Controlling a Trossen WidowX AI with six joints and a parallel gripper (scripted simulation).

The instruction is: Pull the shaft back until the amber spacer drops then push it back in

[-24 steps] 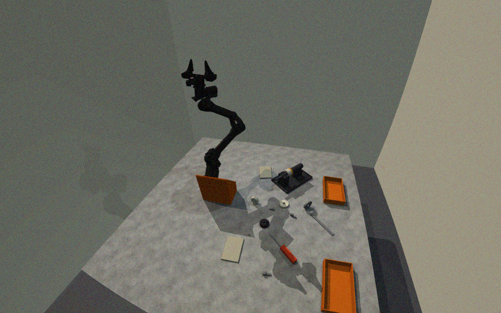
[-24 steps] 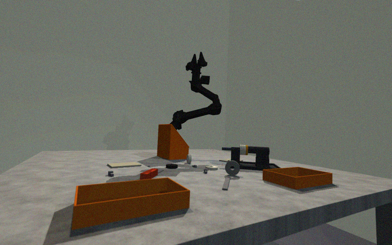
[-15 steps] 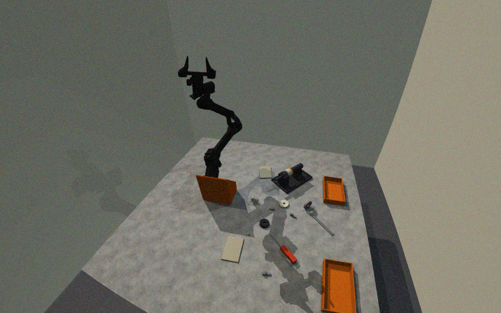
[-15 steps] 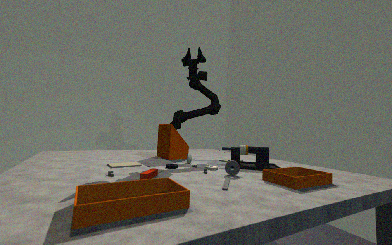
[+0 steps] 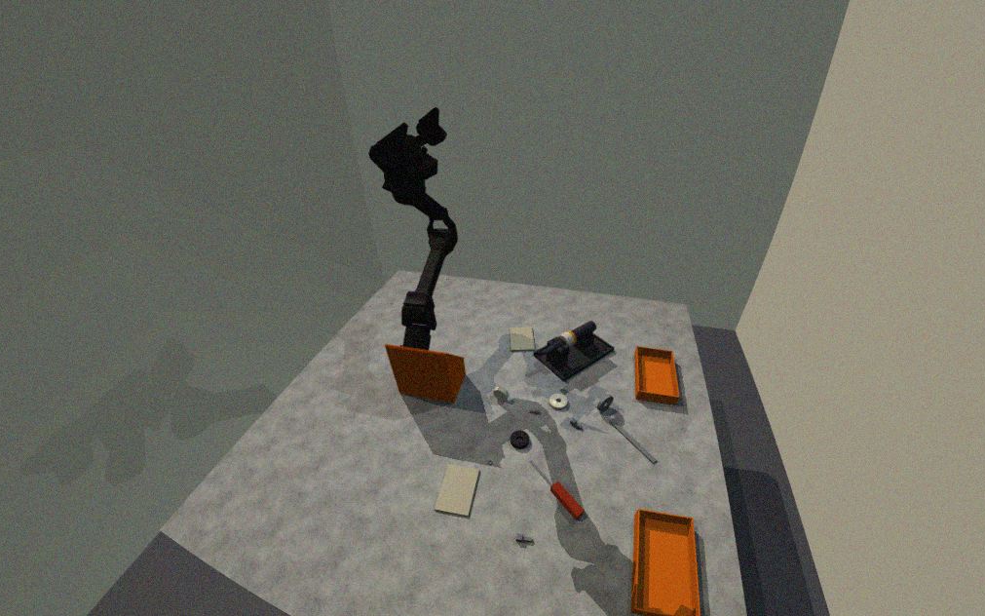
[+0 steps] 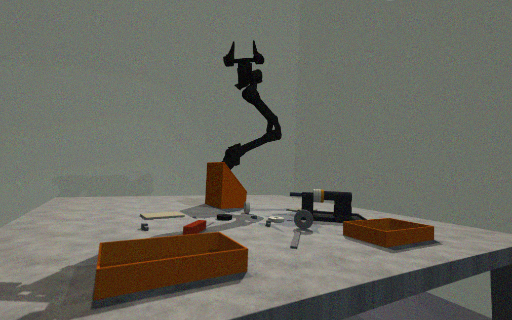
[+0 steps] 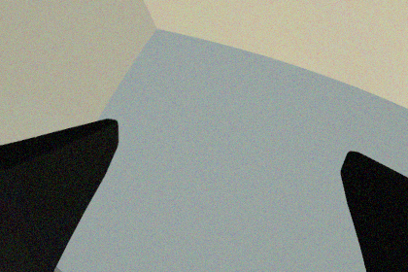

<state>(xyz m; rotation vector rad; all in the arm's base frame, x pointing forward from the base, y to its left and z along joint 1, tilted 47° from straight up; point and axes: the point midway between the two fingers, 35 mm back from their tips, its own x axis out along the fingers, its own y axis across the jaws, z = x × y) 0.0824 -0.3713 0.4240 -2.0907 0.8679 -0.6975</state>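
The dark shaft lies 300 mm ahead of my gripper tip, 160 mm to the left of it and 660 mm below it. Round my gripper tip: amber spacer 320 mm ahead, 180 mm to the left, 660 mm below; then white spacer 310 mm ahead, 170 mm to the left, 660 mm below; then black ring 220 mm ahead, 160 mm to the right, 740 mm below.
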